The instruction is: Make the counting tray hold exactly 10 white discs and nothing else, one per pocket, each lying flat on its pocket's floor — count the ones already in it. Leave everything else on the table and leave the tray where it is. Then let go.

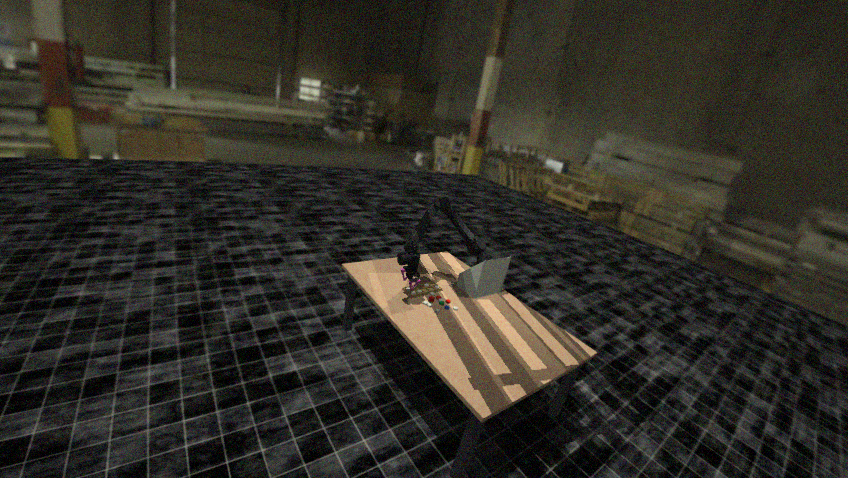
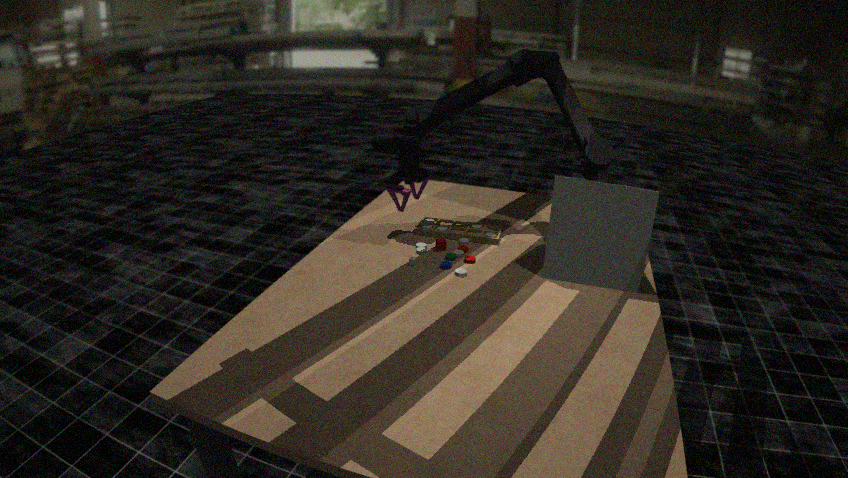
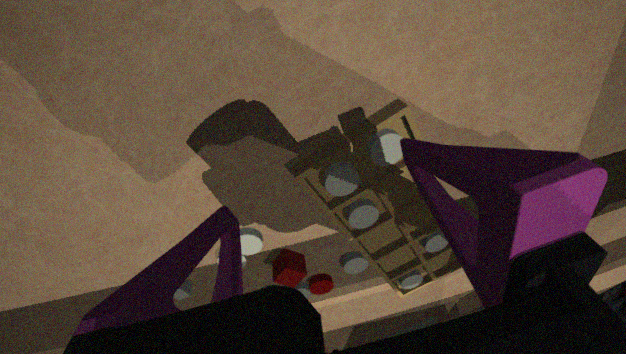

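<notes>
The counting tray is a tan box with two rows of square pockets. White discs sit in several pockets, among them one disc at the near corner, one disc beside it and one disc in the following pocket. Loose white discs lie on the table beside the tray: one disc overlaps another, one disc is close to the tray, and one disc is farther off. My gripper is open and empty, above the tray's end; its right finger hides part of the tray.
Beside the tray are a red block, red discs, a green disc, a blue disc and a small grey block. A grey upright panel stands near the arm's base.
</notes>
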